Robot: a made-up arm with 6 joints. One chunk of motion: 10 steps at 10 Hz.
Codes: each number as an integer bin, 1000 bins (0 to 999) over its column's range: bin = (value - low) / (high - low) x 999, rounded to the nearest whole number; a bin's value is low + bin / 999 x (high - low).
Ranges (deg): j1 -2.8..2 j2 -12.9..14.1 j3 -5..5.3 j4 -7.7..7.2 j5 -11.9..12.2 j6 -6.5..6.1
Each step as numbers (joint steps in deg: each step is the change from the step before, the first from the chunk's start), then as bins.
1 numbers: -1.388 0.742 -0.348 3.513 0.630 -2.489
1 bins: 294 505 451 752 519 318
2 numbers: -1.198 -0.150 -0.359 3.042 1.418 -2.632
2 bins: 333 472 450 720 552 307
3 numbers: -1.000 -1.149 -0.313 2.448 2.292 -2.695
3 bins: 375 435 455 680 588 302
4 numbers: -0.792 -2.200 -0.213 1.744 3.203 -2.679
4 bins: 418 396 464 633 626 303
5 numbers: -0.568 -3.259 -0.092 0.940 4.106 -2.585
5 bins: 465 357 476 579 663 310
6 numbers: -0.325 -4.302 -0.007 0.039 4.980 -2.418
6 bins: 515 318 484 519 700 324
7 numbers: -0.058 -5.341 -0.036 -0.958 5.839 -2.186
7 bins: 571 280 481 452 735 342
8 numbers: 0.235 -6.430 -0.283 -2.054 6.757 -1.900
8 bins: 632 239 458 379 773 365
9 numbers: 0.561 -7.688 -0.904 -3.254 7.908 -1.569
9 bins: 700 193 397 298 821 391
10 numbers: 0.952 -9.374 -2.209 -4.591 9.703 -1.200
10 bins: 781 130 271 208 895 420
